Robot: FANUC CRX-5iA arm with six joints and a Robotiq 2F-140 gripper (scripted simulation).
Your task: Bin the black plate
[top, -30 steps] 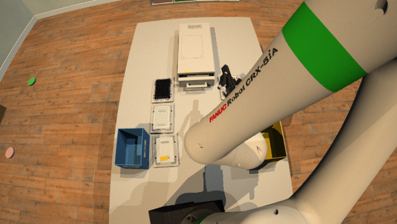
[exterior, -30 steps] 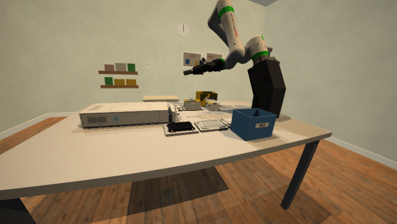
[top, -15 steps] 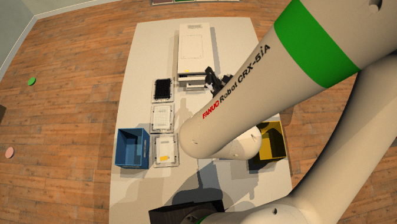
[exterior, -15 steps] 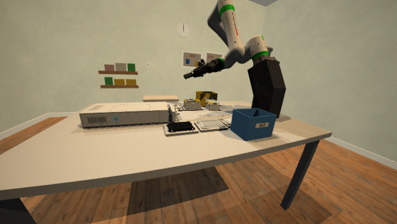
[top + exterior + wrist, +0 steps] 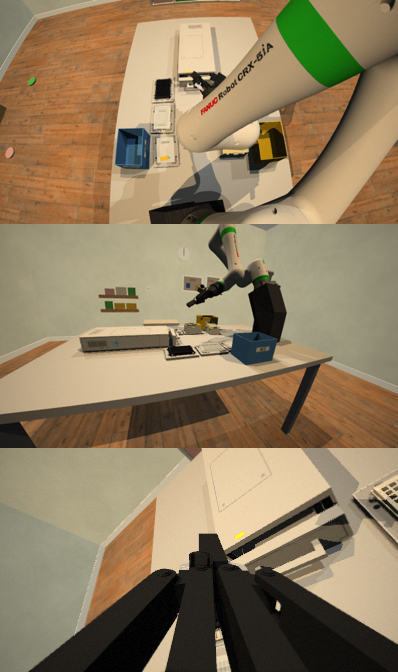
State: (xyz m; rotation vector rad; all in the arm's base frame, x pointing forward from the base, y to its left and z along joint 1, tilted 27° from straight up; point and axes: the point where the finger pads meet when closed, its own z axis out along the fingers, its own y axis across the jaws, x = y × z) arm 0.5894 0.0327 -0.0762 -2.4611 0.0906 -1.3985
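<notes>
Right now my hand is 80 mm short of the black plate, 200 mm to the right of it and 230 mm above it. The rest, counted from my hand: white plate: 90 mm behind, 180 mm to the left, 230 mm below; work nest N1: 80 mm ahead, 200 mm to the left, 250 mm below; yellow rack: 60 mm behind, 200 mm to the right, 200 mm below.
</notes>
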